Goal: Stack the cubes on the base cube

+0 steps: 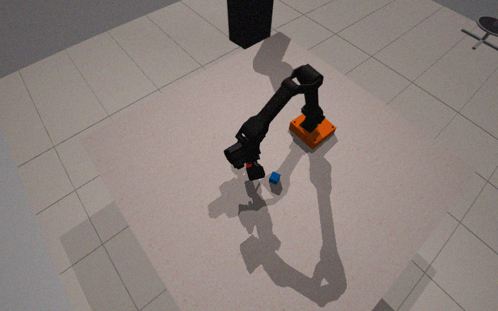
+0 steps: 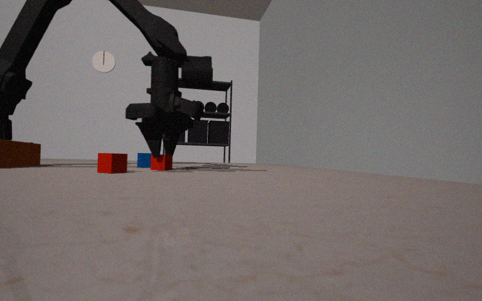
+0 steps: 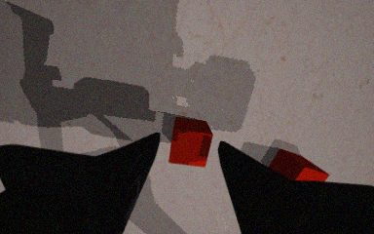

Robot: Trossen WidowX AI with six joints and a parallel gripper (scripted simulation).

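The blue cube is 11 cm to the left of my gripper tip, 3 cm behind it and 1 cm below it.
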